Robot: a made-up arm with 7 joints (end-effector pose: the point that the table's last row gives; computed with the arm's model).
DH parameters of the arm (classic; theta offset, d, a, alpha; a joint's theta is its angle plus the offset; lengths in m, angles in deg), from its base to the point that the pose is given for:
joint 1: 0 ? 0 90
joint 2: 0 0.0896 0 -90
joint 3: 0 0.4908 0.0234 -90
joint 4: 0 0.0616 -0.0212 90
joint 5: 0 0.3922 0 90
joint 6: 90 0.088 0.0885 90
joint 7: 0 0.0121 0 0
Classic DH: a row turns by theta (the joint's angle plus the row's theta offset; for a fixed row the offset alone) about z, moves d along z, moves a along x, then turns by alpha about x.
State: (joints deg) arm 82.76 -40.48 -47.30 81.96 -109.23 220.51 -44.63
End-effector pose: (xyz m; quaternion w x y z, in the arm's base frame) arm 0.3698 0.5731 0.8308 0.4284 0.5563 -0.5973 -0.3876
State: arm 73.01 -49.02 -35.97 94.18 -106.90 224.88 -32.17
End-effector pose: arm 0.4444 0.5384 0.6504 0.6157 0.3252 -0.6128 -0.3737
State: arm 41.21 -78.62 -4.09 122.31 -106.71 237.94 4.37
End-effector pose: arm 0.4261 0.2468 0.2116 0.9316 -0.2496 -0.1828 -0.1908
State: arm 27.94 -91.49 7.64 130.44 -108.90 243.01 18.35
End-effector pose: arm 0.3254 0.1495 0.1261 0.9453 -0.2849 0.1146 -0.1100
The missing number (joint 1, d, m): 0.4958
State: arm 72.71 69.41 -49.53 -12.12 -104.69 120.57 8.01
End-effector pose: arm -0.3390 -0.6874 0.8194 0.6383 0.0028 -0.4343 0.6356
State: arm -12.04 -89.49 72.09 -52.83 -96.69 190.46 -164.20
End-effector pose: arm 0.5020 -0.4536 0.6528 0.8803 -0.2523 -0.0682 -0.3959
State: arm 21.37 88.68 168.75 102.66 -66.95 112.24 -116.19
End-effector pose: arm -0.4728 -0.3069 0.0814 0.0753 0.9783 0.1902 0.0319
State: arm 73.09 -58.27 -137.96 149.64 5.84 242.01 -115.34
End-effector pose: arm 0.1877 0.0261 0.6850 0.8727 -0.4787 0.0925 -0.0247
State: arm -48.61 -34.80 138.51 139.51 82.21 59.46 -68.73
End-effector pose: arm 0.0184 0.1376 0.6976 0.6451 -0.5465 -0.5339 -0.0061
